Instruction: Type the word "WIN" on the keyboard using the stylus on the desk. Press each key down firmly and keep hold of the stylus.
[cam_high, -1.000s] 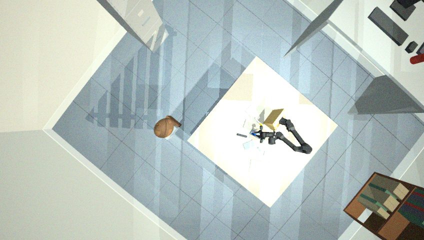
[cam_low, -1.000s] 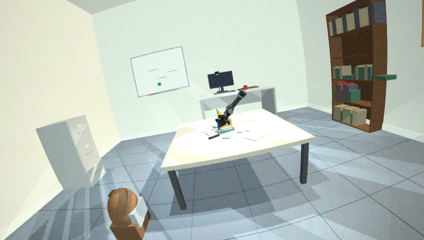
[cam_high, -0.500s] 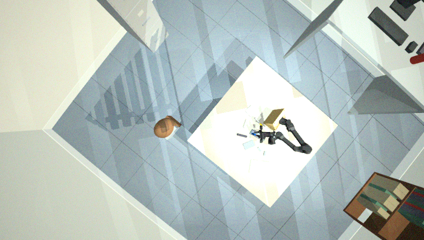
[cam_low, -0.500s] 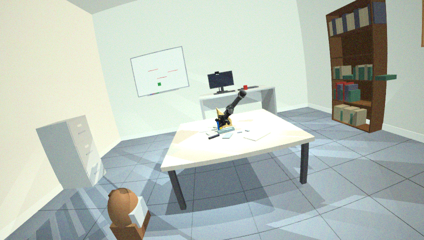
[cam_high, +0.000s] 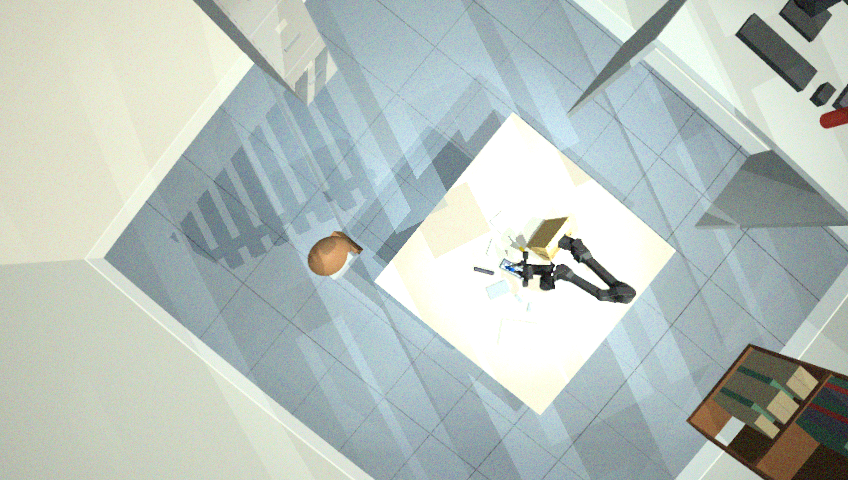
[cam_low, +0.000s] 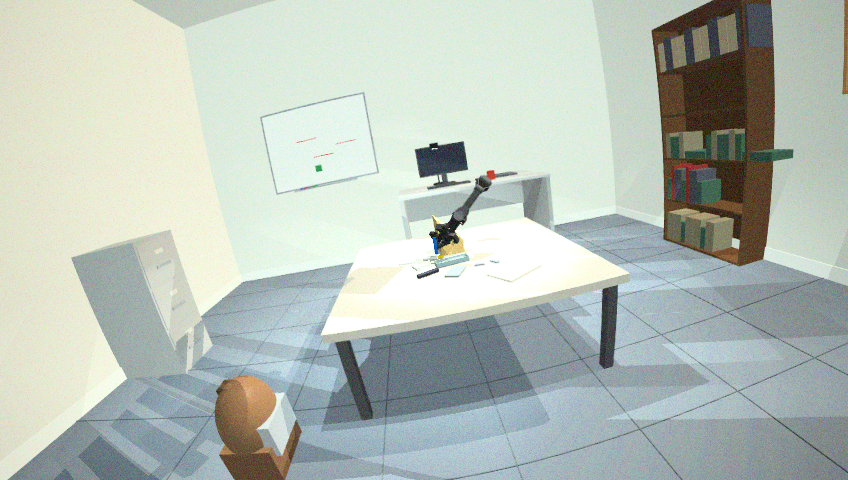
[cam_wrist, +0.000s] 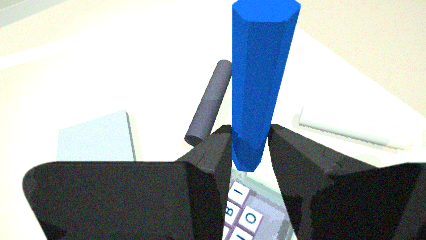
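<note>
My gripper tip is now 4 cm past the W key, 11 cm to the right of it and 9 cm above it. Also, from my gripper tip: blue stylus (2 cm below); then black pen (10 cm ahead, 6 cm to the right, 9 cm below); then grey pad (12 cm ahead, 8 cm to the left, 10 cm below).
</note>
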